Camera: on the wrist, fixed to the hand. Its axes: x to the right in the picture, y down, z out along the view.
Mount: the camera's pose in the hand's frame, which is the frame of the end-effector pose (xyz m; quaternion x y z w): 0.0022 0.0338 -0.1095 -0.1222 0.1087 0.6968 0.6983
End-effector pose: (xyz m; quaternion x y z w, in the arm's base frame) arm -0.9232 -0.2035 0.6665 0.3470 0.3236 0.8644 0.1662
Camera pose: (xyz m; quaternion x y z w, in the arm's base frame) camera -1.0043 -0.2759 0.6302 -0.3536 0.1034 -0.7967 0.4791
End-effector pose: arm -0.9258 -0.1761 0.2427 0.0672 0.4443 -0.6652 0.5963
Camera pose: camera -0.9458 -0.1006 0.1588 0.3560 0.4096 0.0126 0.8399
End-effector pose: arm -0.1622 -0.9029 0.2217 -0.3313 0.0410 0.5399 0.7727
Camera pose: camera -0.1582 -0.9554 0.1199 -0.3559 0.2775 0.8845 0.1184
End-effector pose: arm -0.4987 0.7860 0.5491 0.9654 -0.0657 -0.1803 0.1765
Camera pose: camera -0.4581 0.7889 0.6563 0.6264 -0.6774 0.0940 0.3740
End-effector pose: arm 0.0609 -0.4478 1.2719 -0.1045 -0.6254 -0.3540 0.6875
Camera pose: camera 0.1678 -0.4882 1.2626 -0.5543 -0.2459 0.1441 0.7820
